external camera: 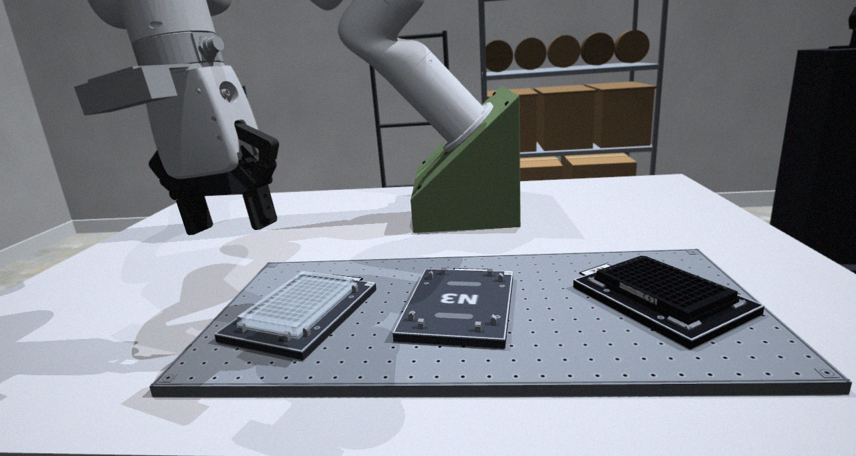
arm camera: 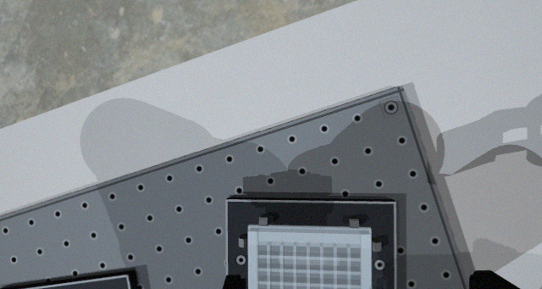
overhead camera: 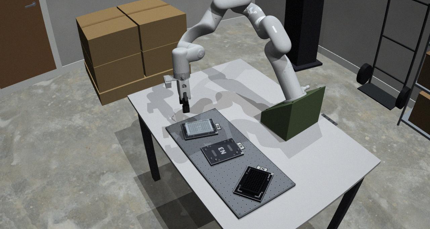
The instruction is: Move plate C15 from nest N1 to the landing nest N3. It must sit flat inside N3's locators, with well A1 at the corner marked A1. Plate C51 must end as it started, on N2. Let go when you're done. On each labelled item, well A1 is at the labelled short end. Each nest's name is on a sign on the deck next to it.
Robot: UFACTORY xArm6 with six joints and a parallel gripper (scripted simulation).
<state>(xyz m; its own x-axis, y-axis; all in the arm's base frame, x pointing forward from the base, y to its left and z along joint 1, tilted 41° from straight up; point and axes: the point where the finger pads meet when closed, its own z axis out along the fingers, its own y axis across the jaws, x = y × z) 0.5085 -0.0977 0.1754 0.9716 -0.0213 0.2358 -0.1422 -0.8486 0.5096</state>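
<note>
Now: the clear plate C15 60 mm behind my hand, 30 mm to the left of it and 130 mm below it. Round my hand: black plate C51: 130 mm behind, 460 mm to the left, 120 mm below; nest N3: 90 mm behind, 220 mm to the left, 140 mm below; nest N1: 60 mm behind, 30 mm to the left, 140 mm below.
</note>
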